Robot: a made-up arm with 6 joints. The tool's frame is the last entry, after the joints. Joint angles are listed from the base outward. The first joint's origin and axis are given. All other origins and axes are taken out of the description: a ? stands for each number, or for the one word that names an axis. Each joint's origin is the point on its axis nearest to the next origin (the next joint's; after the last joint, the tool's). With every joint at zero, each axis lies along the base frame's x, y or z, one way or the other. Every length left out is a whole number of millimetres.
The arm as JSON. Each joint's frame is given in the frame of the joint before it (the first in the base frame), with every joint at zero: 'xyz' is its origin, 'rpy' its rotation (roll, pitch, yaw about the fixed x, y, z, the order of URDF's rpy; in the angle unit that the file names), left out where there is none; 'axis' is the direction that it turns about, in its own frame. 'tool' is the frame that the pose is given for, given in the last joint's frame.
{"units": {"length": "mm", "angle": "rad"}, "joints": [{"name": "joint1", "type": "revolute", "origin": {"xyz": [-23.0, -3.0, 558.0]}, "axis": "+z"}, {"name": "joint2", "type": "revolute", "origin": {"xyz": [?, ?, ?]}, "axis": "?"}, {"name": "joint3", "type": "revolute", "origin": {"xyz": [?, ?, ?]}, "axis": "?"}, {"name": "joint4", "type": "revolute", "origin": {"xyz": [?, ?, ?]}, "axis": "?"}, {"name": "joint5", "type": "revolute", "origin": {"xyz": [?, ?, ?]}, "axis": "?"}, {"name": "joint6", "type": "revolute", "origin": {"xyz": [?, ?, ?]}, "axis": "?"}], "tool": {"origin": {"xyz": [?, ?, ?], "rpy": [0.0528, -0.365, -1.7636]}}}
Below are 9 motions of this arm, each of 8 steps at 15 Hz.
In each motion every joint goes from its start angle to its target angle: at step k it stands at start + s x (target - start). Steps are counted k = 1, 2, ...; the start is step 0. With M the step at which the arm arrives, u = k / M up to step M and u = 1 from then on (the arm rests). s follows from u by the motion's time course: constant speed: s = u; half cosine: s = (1 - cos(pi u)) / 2; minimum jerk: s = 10 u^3 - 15 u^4 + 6 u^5.
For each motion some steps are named. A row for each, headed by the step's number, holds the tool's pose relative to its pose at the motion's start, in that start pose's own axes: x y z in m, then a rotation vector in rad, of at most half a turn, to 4 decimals.
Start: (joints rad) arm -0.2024 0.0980 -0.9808 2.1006 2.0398 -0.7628
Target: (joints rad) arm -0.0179 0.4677 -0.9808 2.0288 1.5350 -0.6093
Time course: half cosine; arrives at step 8
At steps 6, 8:
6: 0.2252 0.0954 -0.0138 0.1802 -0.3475 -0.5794
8: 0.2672 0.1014 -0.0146 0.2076 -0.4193 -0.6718

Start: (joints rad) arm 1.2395 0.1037 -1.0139 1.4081 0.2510 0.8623
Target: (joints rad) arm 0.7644 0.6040 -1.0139 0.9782 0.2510 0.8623
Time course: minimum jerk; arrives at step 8
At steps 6, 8:
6: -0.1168 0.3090 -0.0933 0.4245 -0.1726 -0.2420
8: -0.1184 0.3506 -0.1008 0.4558 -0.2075 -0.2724

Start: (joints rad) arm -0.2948 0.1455 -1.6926 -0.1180 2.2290 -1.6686
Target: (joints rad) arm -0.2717 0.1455 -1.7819 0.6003 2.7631 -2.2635
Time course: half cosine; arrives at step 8
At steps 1, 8:
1: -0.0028 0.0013 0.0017 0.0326 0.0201 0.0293
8: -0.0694 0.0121 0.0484 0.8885 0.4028 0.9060

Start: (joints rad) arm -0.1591 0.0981 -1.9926 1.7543 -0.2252 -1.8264
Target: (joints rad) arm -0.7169 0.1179 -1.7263 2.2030 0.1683 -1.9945
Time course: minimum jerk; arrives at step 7
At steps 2, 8:
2: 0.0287 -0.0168 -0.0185 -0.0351 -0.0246 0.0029
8: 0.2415 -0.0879 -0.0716 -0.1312 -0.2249 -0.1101

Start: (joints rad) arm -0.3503 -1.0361 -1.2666 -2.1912 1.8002 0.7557
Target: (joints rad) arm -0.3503 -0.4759 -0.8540 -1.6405 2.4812 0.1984
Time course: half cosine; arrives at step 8
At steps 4, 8:
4: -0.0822 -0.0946 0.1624 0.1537 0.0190 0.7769
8: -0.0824 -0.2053 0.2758 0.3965 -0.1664 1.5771

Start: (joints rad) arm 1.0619 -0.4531 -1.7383 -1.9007 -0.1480 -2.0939
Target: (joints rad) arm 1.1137 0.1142 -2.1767 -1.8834 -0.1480 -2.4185
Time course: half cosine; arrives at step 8
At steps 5, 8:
5: 0.0077 0.0808 -0.1695 0.1009 -0.0728 0.1604
8: 0.0305 0.1271 -0.2392 0.1407 -0.1083 0.2349

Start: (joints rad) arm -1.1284 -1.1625 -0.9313 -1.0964 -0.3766 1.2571
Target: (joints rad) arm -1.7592 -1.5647 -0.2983 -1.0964 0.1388 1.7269
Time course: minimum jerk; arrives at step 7
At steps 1, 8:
1: 0.0007 -0.0050 0.0002 -0.0057 -0.0255 -0.0005
8: 0.1070 -0.2257 0.0289 0.1006 -1.1254 -0.1421

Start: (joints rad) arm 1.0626 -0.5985 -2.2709 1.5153 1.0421 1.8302
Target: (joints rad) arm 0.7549 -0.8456 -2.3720 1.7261 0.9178 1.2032
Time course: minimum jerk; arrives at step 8
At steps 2, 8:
2: 0.0207 -0.0191 -0.0041 0.0183 0.0215 0.0992
8: 0.2300 -0.1303 -0.0998 0.2217 0.1736 0.9432

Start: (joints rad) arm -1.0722 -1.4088 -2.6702 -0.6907 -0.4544 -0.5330
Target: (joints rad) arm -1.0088 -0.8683 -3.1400 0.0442 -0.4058 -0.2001
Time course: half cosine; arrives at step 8
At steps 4, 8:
4: -0.0401 -0.0874 0.0420 -0.2851 -0.1711 -0.4322
8: -0.0682 -0.1730 0.1182 -0.5455 -0.3720 -0.8672

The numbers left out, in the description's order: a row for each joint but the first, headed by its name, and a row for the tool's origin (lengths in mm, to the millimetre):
joint2: xyz -20.0 -2.0 0.0, axis +y
joint3: xyz 81.0 0.0 426.0, axis +y
joint4: xyz 96.0 0.0 -312.0, axis -z
joint5: xyz 28.0 29.0 0.0, axis +y
joint6: xyz 62.0 0.0 -99.0, axis -z
tool: xyz 1.0 28.0 0.0

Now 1 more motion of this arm.
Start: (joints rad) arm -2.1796 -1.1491 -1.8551 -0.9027 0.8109 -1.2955
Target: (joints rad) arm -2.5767 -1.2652 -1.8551 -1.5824 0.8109 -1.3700
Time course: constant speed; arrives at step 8
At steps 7, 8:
7: 0.0702 0.0695 0.1017 -0.4137 -0.2835 0.8503
8: 0.0791 0.0842 0.1174 -0.4768 -0.3185 0.9717

